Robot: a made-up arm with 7 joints.
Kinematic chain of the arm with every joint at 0, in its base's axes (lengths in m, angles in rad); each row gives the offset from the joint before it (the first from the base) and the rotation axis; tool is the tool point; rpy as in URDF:
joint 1: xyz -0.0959 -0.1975 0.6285 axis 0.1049 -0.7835 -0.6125
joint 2: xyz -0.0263 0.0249 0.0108 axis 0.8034 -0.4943 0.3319
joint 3: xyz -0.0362 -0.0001 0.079 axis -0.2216 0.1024 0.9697
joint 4: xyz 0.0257 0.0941 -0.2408 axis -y
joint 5: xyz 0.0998 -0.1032 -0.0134 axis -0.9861 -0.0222 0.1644
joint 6: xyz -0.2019 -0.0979 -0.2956 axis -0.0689 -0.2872 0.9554
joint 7: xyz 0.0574 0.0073 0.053 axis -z
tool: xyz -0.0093 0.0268 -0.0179 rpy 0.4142 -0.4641 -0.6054
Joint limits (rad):
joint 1: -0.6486..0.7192
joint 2: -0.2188..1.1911
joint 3: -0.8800..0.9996
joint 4: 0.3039..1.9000
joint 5: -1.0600..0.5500
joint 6: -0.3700..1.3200
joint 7: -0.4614..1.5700
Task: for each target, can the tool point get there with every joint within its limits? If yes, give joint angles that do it. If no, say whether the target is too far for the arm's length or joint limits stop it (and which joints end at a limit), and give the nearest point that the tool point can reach.
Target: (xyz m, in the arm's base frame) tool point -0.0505 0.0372 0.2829
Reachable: yes | joints -0.5141 0.7238 -0.5579 1.0109 -0.0209 1.0627 0.4969
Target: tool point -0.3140 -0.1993 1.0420
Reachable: no: joint limits stop it (at a limit: joint 1, joint 2, joint 4, joint 5, joint 6, joint 7) | nearest point -0.0472 -0.0819 0.9088 | short by 0.320 m
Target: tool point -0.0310 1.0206 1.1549
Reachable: no: too far | nearest point -0.0324 0.2308 0.7376 | short by 0.893 m
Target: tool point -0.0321 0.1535 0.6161
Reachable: yes | joints 0.2575 0.7966 0.5600 1.4970 -0.9236 0.4358 1.4142
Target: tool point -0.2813 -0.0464 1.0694
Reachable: no: joint limits stop it (at a limit: joint 1, joint 2, joint 4, joint 5, joint 6, joint 7) | nearest point -0.0765 -0.0240 0.8916 | short by 0.272 m
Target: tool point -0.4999 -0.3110 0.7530
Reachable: no: joint limits stop it (at a limit: joint 1, joint 2, joint 3, joint 4, joint 5, joint 6) | nearest point -0.4659 -0.3546 0.5145 | short by 0.245 m
